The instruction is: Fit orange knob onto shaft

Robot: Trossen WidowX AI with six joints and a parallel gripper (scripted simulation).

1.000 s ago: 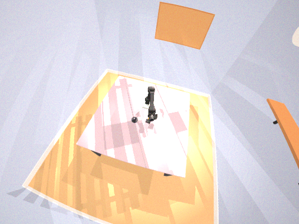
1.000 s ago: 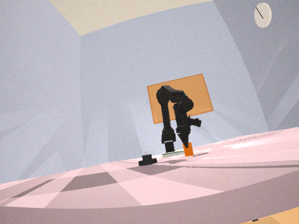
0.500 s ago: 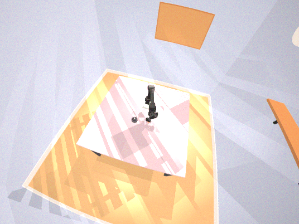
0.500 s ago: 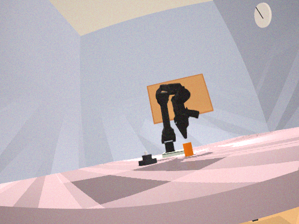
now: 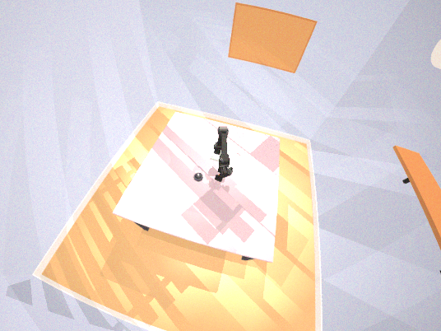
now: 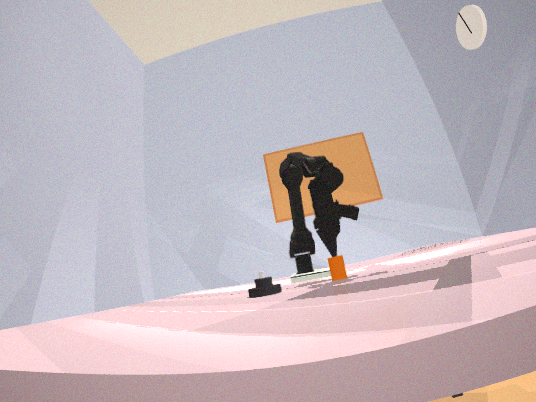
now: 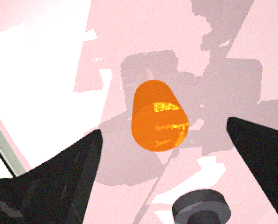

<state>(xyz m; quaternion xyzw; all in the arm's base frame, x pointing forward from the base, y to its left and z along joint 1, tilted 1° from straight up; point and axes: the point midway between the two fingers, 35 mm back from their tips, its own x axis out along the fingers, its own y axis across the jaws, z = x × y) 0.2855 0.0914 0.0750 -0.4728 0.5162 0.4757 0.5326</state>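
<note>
Right now the orange knob is 20 mm below my gripper tip. Round my gripper tip: round pedestal 40 mm ahead, 190 mm to the right, 30 mm below.
</note>
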